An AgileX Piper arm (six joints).
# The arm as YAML. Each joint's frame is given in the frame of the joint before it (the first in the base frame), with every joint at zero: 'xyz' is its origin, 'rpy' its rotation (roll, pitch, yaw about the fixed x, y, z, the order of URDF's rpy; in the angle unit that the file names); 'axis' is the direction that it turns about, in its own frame. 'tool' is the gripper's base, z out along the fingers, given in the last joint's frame.
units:
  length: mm
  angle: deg
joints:
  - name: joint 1
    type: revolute
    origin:
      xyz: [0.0, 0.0, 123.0]
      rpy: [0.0, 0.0, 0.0]
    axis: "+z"
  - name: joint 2
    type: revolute
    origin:
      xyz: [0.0, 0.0, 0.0]
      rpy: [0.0, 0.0, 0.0]
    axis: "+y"
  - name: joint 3
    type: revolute
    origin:
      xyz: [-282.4, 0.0, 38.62]
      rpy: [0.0, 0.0, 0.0]
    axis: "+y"
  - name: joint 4
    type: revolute
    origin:
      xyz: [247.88, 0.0, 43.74]
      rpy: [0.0, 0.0, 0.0]
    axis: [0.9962, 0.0, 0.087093]
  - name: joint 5
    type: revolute
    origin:
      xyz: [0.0, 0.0, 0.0]
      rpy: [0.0, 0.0, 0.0]
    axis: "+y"
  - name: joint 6
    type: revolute
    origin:
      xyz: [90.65, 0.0, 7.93]
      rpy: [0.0, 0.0, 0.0]
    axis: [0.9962, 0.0, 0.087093]
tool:
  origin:
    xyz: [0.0, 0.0, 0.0]
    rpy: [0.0, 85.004, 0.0]
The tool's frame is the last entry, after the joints.
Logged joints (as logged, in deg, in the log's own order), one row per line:
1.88 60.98 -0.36 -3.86 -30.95 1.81
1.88 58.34 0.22 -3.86 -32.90 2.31
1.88 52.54 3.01 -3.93 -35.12 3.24
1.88 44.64 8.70 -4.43 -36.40 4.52
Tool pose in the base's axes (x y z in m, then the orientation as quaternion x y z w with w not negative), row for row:
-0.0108 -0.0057 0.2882 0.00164 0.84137 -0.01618 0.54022
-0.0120 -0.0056 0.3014 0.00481 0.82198 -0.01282 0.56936
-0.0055 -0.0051 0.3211 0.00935 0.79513 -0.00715 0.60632
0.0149 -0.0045 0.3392 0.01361 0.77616 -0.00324 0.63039
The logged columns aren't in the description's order. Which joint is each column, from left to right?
Columns, left to right: joint 1, joint 5, joint 2, joint 4, joint 3, joint 6.
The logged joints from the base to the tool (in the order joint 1, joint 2, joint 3, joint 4, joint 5, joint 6), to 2 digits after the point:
1.88 -0.36 -30.95 -3.86 60.98 1.81
1.88 0.22 -32.90 -3.86 58.34 2.31
1.88 3.01 -35.12 -3.93 52.54 3.24
1.88 8.70 -36.40 -4.43 44.64 4.52

